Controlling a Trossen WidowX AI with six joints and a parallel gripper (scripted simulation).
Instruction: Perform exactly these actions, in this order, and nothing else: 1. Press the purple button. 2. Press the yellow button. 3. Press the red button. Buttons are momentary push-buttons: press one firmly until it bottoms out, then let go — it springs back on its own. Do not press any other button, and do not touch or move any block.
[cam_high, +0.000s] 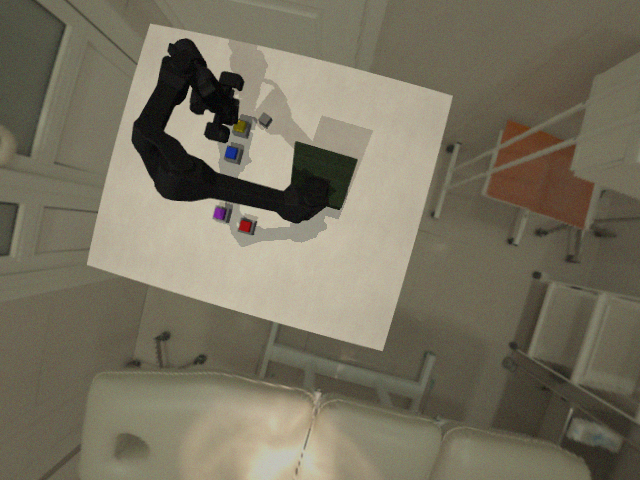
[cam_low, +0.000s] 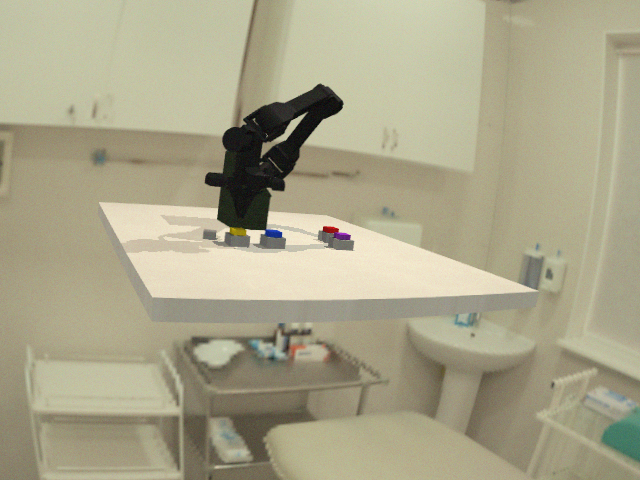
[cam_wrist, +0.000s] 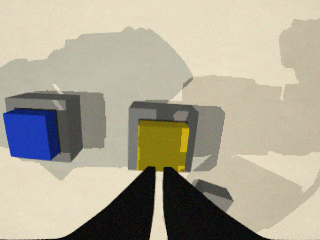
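Now: gripper tip 3 cm above the yellow button. The rest, counted from my gripper tip: blue button (1 cm ahead, 9 cm to the left, 3 cm below); small grey block (7 cm behind, 5 cm to the right, 5 cm below); purple button (1 cm ahead, 29 cm to the left, 3 cm below).
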